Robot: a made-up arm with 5 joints. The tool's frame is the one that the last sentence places.
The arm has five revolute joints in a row. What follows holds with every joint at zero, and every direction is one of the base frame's.
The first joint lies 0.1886 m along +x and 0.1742 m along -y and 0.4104 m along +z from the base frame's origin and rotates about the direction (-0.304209, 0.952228, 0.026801).
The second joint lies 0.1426 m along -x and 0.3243 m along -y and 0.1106 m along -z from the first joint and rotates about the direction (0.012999, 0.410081, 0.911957).
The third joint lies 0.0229 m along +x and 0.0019 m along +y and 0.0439 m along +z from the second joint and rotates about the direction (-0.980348, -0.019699, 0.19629).
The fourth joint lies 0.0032 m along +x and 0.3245 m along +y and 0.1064 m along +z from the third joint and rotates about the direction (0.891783, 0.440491, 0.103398).
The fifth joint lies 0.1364 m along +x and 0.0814 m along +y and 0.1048 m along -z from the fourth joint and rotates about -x.
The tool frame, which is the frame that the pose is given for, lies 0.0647 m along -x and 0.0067 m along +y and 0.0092 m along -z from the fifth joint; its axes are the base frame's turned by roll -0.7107, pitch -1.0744 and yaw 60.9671 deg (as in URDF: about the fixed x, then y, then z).
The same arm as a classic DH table. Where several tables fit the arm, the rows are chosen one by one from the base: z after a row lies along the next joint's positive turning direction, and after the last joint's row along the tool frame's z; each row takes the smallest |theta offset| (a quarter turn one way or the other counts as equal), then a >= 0, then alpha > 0; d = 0 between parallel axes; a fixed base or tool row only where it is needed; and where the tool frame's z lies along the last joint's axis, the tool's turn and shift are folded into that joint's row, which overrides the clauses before.
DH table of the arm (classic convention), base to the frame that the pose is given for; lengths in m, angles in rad. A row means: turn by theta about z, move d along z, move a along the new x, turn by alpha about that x. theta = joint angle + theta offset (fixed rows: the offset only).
base (fixed): a 0.1266  alpha -1.544  d 0.4164  theta offset 0.3092
joint 1: a -0.2163  alpha 1.1473  d -0.4298  theta offset 0.151
joint 2: a -0.0184  alpha -1.4119  d -0.1065  theta offset 1.3242
joint 3: a 0.0896  alpha 2.6113  d 0.5521  theta offset 0.5607
joint 4: a 0.1206  alpha -2.6721  d 0.7733  theta offset -0.3971
joint 5: a 0.0066  alpha 1.5509  d 0.0375  theta offset -1.3506
tool (fixed): a 0  alpha 0  d -0.0093  theta offset -0.5067

